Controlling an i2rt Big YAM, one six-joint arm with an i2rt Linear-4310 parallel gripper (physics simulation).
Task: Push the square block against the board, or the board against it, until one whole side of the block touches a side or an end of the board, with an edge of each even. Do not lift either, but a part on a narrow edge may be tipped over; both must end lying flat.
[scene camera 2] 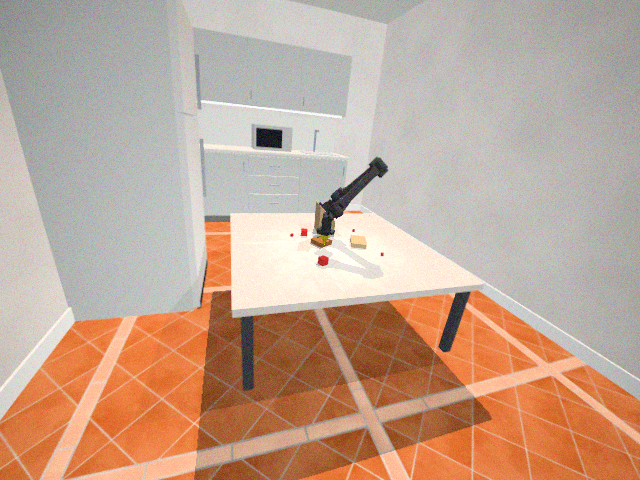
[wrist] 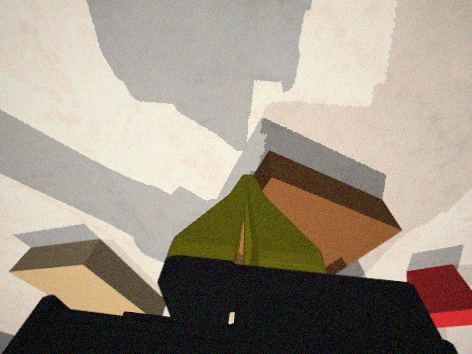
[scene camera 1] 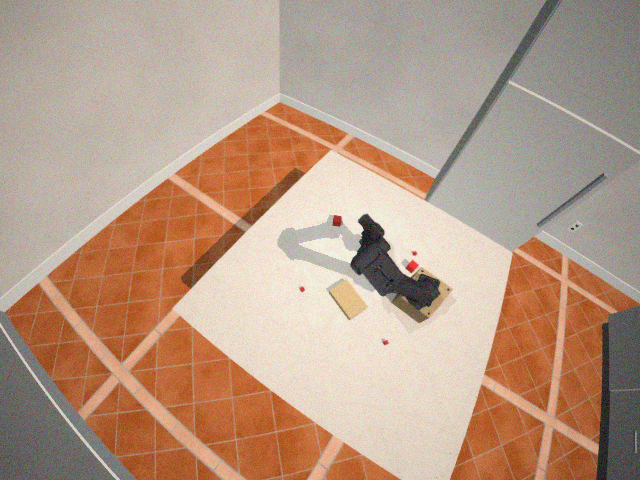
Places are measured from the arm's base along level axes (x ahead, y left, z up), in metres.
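Where they show: gripper, fingertip midpoint: [scene camera 2: 324, 244] [wrist: 247, 182]; arm's base, link origin: [scene camera 2: 325, 210].
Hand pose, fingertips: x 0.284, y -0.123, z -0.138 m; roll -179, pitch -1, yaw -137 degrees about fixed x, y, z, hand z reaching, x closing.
Each offset is from my fingertips to the top centre of the thing. Level surfaces: height alone.
The brown square block @(0.009 m up, 0.066 m back, 0.009 m left) [scene camera 2: 315, 241] [wrist: 320, 215] lies flat on the table; the arm hides it in scene camera 1. The board @(0.009 m up, 0.014 m back, 0.259 m left) [scene camera 1: 347, 299] [scene camera 2: 358, 241] [wrist: 75, 280], a pale tan rectangle, lies flat apart from the block, to the left of the gripper in the wrist view. My gripper [scene camera 2: 324, 243] [wrist: 247, 182] is shut and empty, its olive fingertips low and pointing down. In the wrist view the fingertips overlap the block's left corner and left part; whether they touch it cannot be told. The arm hides the fingertips in scene camera 1.
A red cube @(0.019 m up, 0.207 m ahead, 0.100 m right) [scene camera 1: 337, 220] [scene camera 2: 323, 260] stands towards one table edge. Another red cube @(0.019 m up, 0.235 m back, 0.047 m right) [scene camera 1: 412, 266] [scene camera 2: 303, 232] stands near the arm's wooden base [scene camera 1: 442, 290]. Tiny red cubes @(0.005 m down, 0.187 m ahead, 0.313 m left) [scene camera 1: 302, 289] @(0.005 m down, 0.240 m back, 0.355 m left) [scene camera 1: 385, 342] @(0.005 m down, 0.231 m back, 0.137 m right) [scene camera 1: 414, 253] lie scattered around. The table @(0.021 m down) [scene camera 1: 248, 320] [scene camera 2: 268, 289] is pale.
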